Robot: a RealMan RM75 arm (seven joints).
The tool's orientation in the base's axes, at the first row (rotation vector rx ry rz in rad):
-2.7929 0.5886 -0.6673
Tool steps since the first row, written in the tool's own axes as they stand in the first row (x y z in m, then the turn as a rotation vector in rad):
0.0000 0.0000 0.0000 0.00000 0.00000 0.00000
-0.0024 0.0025 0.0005 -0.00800 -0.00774 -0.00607
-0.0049 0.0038 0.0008 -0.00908 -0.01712 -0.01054
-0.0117 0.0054 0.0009 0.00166 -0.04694 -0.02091
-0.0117 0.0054 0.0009 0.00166 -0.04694 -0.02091
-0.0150 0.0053 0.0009 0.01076 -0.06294 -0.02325
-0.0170 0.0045 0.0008 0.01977 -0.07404 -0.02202
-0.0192 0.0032 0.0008 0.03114 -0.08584 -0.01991
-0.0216 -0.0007 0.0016 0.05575 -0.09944 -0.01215
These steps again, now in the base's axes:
0.0000 0.0000 0.0000 0.00000 0.00000 0.00000
-0.0026 -0.0012 -0.0021 -0.00684 0.00970 0.00446
-0.0049 -0.0012 -0.0037 -0.00672 0.01810 0.01067
-0.0109 0.0002 -0.0069 0.00704 0.03918 0.03253
-0.0109 0.0002 -0.0069 0.00704 0.03918 0.03253
-0.0136 0.0017 -0.0081 0.01868 0.04943 0.04273
-0.0150 0.0033 -0.0086 0.03030 0.05569 0.04836
-0.0164 0.0054 -0.0091 0.04449 0.06167 0.05433
-0.0167 0.0100 -0.0096 0.07277 0.06425 0.06100

